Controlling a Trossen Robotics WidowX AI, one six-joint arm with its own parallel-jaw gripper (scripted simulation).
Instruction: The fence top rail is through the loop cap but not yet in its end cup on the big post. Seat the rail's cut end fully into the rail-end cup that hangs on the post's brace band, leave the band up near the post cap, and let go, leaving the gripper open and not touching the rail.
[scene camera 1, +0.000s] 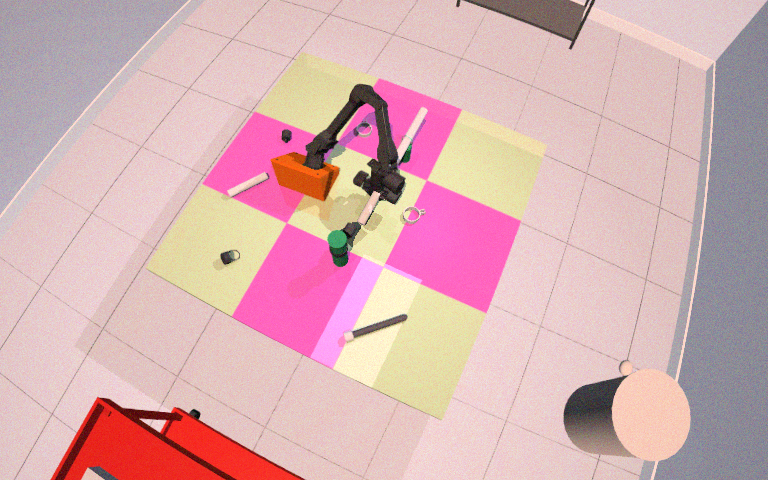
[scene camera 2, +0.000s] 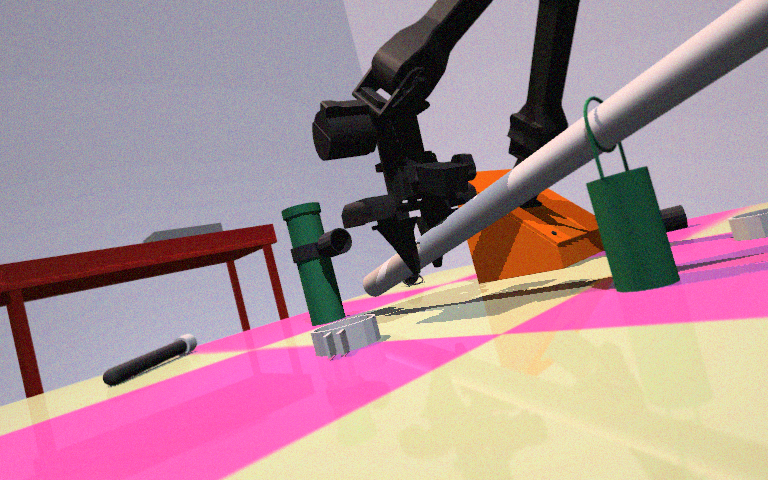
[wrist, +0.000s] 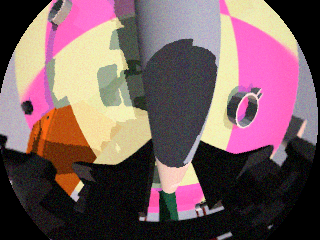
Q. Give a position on a tall green post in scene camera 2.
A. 317, 275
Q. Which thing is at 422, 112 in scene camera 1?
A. A top rail.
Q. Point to a grey clamp ring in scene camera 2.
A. At 340, 337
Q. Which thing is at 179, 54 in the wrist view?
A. A top rail.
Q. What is my gripper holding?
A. A top rail.
